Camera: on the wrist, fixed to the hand. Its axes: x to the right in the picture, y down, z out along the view.
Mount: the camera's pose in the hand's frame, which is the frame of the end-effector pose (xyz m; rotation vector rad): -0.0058 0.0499 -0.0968 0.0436 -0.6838 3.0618
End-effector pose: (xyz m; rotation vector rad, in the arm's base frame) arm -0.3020 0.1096 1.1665 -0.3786 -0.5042 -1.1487
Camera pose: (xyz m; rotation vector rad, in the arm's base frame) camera -0.2397 0.0811 1.0817 -0.8183 -0.0218 1.9918
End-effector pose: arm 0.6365 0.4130 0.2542 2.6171 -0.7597 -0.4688
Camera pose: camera 0.6497 0.4021 0.3619 -0.8771 -2.8256 -0.0494
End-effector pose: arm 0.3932 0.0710 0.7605 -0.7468 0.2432 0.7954
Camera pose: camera 0.3601 0.0244 0.6676 -0.5368 -0.4339 -2.3564
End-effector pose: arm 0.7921 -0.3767 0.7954 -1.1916 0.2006 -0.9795
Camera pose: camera 0.7568 -0.4373 0.7119 0.0020 0.8944 1.9947
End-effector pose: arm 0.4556 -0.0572 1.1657 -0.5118 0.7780 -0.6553
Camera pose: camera 0.3950 -0.0361 1.0775 0.7709 0.1255 2.2106
